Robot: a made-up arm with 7 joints.
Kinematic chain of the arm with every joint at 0, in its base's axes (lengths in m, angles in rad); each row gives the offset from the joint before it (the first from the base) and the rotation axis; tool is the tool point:
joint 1: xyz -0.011 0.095 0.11 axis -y
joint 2: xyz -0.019 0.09 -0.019 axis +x
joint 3: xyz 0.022 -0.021 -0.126 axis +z
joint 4: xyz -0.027 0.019 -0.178 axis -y
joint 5: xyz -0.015 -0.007 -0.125 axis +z
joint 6: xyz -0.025 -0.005 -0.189 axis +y
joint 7: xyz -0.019 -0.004 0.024 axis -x
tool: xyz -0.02 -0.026 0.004
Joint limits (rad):
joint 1: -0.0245..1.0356
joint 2: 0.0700..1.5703
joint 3: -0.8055..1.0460
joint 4: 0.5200..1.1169
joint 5: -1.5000..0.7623
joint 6: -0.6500..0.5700
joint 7: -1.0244..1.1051
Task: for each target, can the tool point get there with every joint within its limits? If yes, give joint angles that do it. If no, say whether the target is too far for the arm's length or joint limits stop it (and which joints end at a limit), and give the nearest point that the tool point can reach.
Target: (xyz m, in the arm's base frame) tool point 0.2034 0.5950 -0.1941
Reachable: yes | joints 0.1965 0.8804 0.4949 0.8948 0.4338 0.0242 0.6114
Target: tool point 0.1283 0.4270 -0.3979
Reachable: yes | joints 0.1060 0.3878 0.8033 0.7049 -0.0352 0.3135 0.1565
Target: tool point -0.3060 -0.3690 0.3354
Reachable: no: joint limits stop it (at a limit: joint 1, joint 2, joint 3, joint 4, joint 5, joint 6) | nearest point 0.0917 0.0225 -0.3625 | short by 0.894 m
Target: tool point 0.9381 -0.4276 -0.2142
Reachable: no: too far | nearest point 0.5393 0.0134 -0.0780 | short by 0.610 m
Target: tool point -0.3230 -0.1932 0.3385
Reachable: no: joint limits stop it (at a limit: joint 1, joint 2, joint 3, joint 4, joint 5, joint 6) | nearest point 0.0918 0.0269 -0.3605 | short by 0.842 m
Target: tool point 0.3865 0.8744 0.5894
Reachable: no: too far | nearest point 0.1887 0.6739 0.3006 | short by 0.403 m
